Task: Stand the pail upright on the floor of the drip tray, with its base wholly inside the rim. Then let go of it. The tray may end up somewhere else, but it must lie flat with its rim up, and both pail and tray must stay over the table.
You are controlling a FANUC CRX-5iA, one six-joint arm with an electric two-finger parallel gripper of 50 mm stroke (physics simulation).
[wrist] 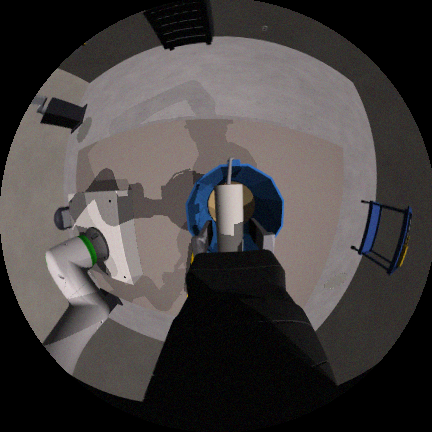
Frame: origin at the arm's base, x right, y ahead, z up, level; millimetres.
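Where they show: gripper, fingertip midpoint: (230, 226); arm's base, origin of the base link: (96, 243).
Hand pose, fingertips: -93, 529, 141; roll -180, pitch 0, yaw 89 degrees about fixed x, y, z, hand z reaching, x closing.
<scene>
Things, the pixels of their top centre, and the offset from my fingertips, as dx, dy, dz. "pt": a spot on its surface instead. Level surfaces: height alone.
- blue many-sided pail, surface spot: (273, 200) pt -20, +97, -90
- white cylindrical grip, middle of its top: (229, 232) -4, -2, +35
- brownish table top, its level: dz -232
The blue many-sided pail (273, 200) is in the middle of the wrist view, with its open mouth toward the camera and a tan round bottom inside. A white cylindrical grip (229, 202) on a thin grey wire lies across its mouth. My gripper (230, 226) is open, one finger on each side of the white grip, over the near part of the pail. The lower end of the grip and the pail's near side are partly hidden by the gripper. Small yellow slivers (192, 258) show left of the gripper body, perhaps the drip tray; most of it is hidden.
The brownish table top (310, 175) lies around the pail. A pale mounting plate (125, 235) with the robot's arm (70, 267) is at the left. Beyond the table are a black slatted unit (184, 25), a dark box (63, 114) and a blue cart (370, 227).
</scene>
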